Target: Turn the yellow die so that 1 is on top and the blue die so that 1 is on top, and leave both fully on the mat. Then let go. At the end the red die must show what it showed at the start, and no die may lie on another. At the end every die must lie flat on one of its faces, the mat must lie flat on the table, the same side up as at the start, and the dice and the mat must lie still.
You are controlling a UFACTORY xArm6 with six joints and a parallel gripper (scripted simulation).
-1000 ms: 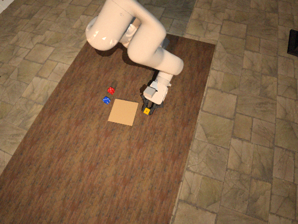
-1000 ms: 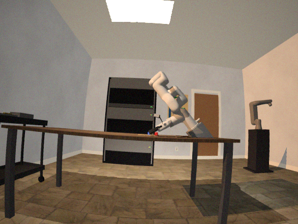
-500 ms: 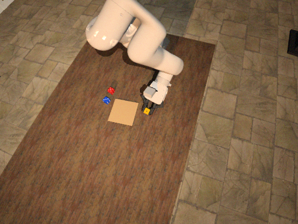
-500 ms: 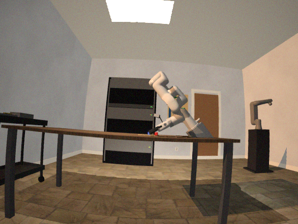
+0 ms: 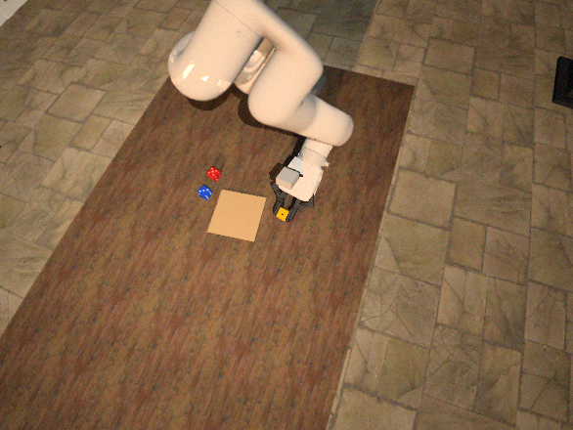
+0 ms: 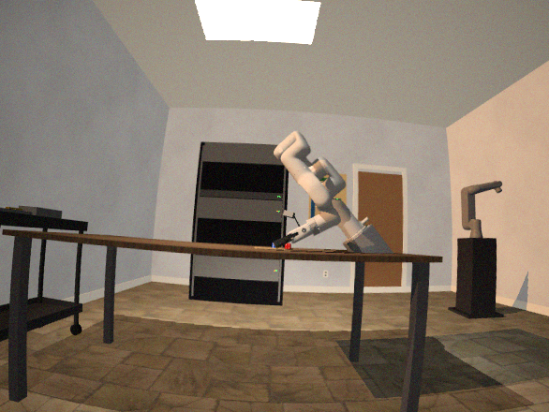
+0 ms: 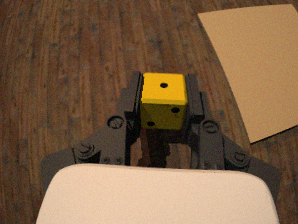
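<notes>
The tan mat lies 5 cm ahead of my hand, 13 cm to the right of it and 3 cm below it. The rest, counted from my hand: yellow die 1 cm ahead, 1 cm below; red die 3 cm behind, 26 cm to the right, 2 cm below; blue die 4 cm ahead, 25 cm to the right, 2 cm below.
</notes>
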